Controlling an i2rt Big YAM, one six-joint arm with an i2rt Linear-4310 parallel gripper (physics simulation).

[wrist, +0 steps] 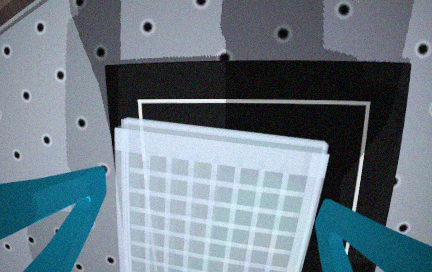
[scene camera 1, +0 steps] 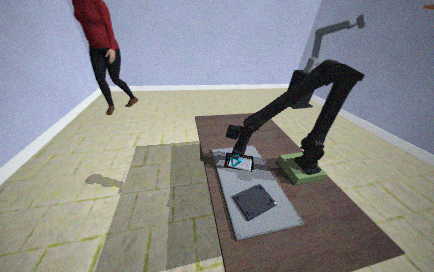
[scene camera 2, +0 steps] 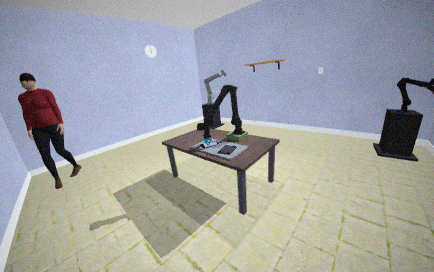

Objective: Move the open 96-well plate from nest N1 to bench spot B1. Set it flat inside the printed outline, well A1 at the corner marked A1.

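Frame: origin at the arm's base, x down, y ahead, z right, level; millimetres.
Seen in the pictures: gripper, fingertip midpoint: [wrist: 213,197] [scene camera 1: 234,161] [scene camera 2: 207,144]; arm's base, link origin: [scene camera 1: 306,165] [scene camera 2: 238,132].
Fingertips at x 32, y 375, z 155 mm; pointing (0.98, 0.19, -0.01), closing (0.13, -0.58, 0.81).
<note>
Pixels of each thing's middle, then the offset from my fingertips to it. "*": a spot on its surface instead. Level surfaces: height alone.
- clear 96-well plate, body centre: [wrist: 207,263] [scene camera 1: 240,162] dx +0, dy -30, dz -19 mm
- black bench spot, surface spot: [wrist: 175,80] * dx +7, dy +51, dz +7 mm
- Dark nest N1, body centre: [scene camera 1: 254,200] [scene camera 2: 227,149] dx +0, dy +3, dz -255 mm
- grey perforated board, surface spot: [scene camera 1: 235,227] * dx +9, dy +133, dz -336 mm
- brown table, surface height: dx +22 mm
The clear 96-well plate [wrist: 215,200] [scene camera 1: 246,164] is over the black bench spot [wrist: 175,80], turned slightly against its white printed outline [wrist: 300,102]. In the wrist view its left side lies across the outline's left line, which shows through it, and a black gap shows on the right. Its lower end is cut off. I cannot read the A1 mark or tell which corner is well A1. My gripper [wrist: 213,197] [scene camera 1: 235,160] [scene camera 2: 207,142] is open, with teal fingers on either side of the plate. Dark nest N1 [scene camera 1: 254,201] [scene camera 2: 228,149] holds no plate.
The spot and nest are on a grey perforated board [scene camera 1: 235,227] on the brown table [scene camera 1: 350,230]. My arm stands on a green base [scene camera 1: 292,170] at the table's side. A person in red [scene camera 1: 97,30] [scene camera 2: 42,110] stands away from the table.
</note>
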